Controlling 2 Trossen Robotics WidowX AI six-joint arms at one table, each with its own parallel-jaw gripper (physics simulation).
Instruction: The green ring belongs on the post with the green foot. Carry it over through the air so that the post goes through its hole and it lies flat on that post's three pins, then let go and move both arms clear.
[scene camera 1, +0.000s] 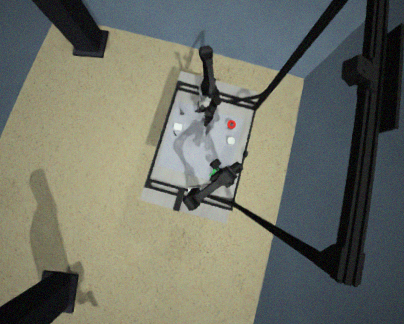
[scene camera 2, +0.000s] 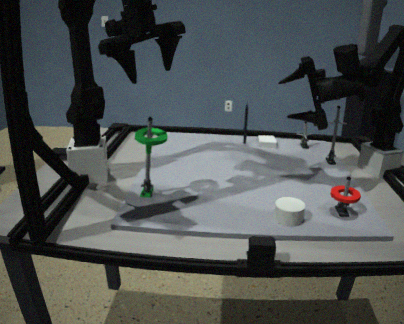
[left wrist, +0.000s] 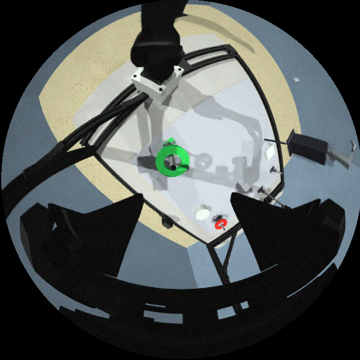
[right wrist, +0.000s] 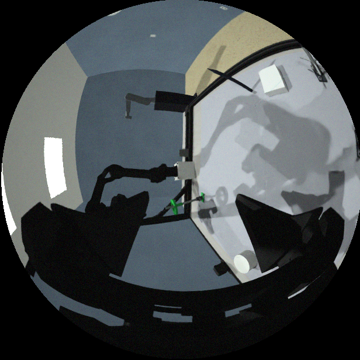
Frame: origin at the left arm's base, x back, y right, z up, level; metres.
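Seen in the pictures: left gripper, fingertip midpoint: (scene camera 2: 151, 76); right gripper, fingertip midpoint: (scene camera 1: 204, 126) (scene camera 2: 282, 100); left arm's base at its link origin: (scene camera 2: 86, 142); right arm's base at its link origin: (scene camera 1: 205, 91) (scene camera 2: 383, 146).
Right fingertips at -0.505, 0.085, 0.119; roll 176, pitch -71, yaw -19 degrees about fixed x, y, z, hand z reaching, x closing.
Pixels of each thing's top centre, then the offset from my right fingertips to it, as dx, dy, dz. "spot": a spot on its surface instead.
- green ring at its top centre: (scene camera 2: 151, 132) +0.344, +0.087, -0.046
- post with the green foot, surface spot: (scene camera 2: 147, 172) spot: +0.354, +0.076, -0.145
- red ring at its top centre: (scene camera 2: 346, 192) -0.069, +0.239, -0.153
- white cylinder at its top centre: (scene camera 2: 290, 204) +0.069, +0.233, -0.169
- white block at its top centre: (scene camera 2: 267, 138) -0.065, -0.222, -0.185
- thin black spike at its top centre: (scene camera 2: 247, 102) +0.009, -0.243, -0.065
- grey post at a spot on its surface: (scene camera 2: 334, 137) spot: -0.211, -0.042, -0.123
The green ring (scene camera 2: 160, 140) (left wrist: 161, 161) (right wrist: 174, 206) is around the upper part of the post with the green foot (scene camera 2: 147, 172). It looks level, high above the green foot (scene camera 2: 146, 193) (left wrist: 169, 142) (right wrist: 202, 197). The post's tip sticks up through its hole. The three pins are too small or hidden to make out. My left gripper (scene camera 2: 151, 75) (left wrist: 187, 197) is open and empty, above the ring and apart from it. My right gripper (scene camera 2: 284, 99) (right wrist: 193, 197) is open and empty, raised at the right in scene camera 2, far from the ring.
A red ring (scene camera 2: 345, 200) is around a short post at the right. A white cylinder (scene camera 2: 290, 212) (left wrist: 202, 214) (right wrist: 245, 263) stands near the front. A white block (scene camera 2: 267, 140) (right wrist: 272, 80), a thin black spike (scene camera 2: 245, 124) and a grey post (scene camera 2: 334, 137) stand farther back.
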